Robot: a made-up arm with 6 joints.
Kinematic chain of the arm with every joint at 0, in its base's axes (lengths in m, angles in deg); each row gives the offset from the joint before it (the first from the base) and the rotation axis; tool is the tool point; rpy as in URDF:
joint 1: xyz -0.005 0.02 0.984 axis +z
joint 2: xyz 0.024 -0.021 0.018 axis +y
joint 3: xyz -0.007 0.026 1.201 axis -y
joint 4: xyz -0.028 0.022 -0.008 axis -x
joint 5: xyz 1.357 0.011 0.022 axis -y
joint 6: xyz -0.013 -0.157 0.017 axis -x
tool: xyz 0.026 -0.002 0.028 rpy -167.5 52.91 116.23
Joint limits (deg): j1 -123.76..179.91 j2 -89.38..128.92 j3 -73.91..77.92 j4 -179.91..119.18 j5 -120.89..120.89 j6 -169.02..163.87
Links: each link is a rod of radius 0.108 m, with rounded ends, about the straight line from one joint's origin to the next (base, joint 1, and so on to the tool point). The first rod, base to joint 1, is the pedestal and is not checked.
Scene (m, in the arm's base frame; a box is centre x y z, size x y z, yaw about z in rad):
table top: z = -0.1
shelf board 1: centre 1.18 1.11 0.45 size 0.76 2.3 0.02 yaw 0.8
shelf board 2: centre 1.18 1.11 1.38 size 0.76 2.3 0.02 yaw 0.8
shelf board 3: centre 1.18 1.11 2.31 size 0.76 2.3 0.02 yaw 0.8
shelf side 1: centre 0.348 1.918 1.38 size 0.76 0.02 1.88 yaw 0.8
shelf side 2: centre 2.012 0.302 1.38 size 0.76 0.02 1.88 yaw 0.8
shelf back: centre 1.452 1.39 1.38 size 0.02 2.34 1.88 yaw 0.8
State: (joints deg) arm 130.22 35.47 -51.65 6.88 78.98 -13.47
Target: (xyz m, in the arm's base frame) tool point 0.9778 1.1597 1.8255
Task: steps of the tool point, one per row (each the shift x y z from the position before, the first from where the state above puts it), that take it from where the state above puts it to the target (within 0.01 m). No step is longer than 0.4 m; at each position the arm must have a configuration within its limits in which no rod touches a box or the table.
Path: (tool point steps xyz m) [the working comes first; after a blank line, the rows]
Joints at the target: 53.80 11.62 -6.91 8.55 77.62 -15.06
Straight joint move there: touches shelf board 2.

1: 0.1379 0.1956 0.1748
2: 0.2185 0.1244 0.2119
3: 0.2596 0.0162 0.2381
4: 0.2446 -0.1059 0.2513
5: 0.1708 -0.2137 0.2494
6: 0.1879 0.2108 0.0351
7: 0.2090 0.1978 -0.0350

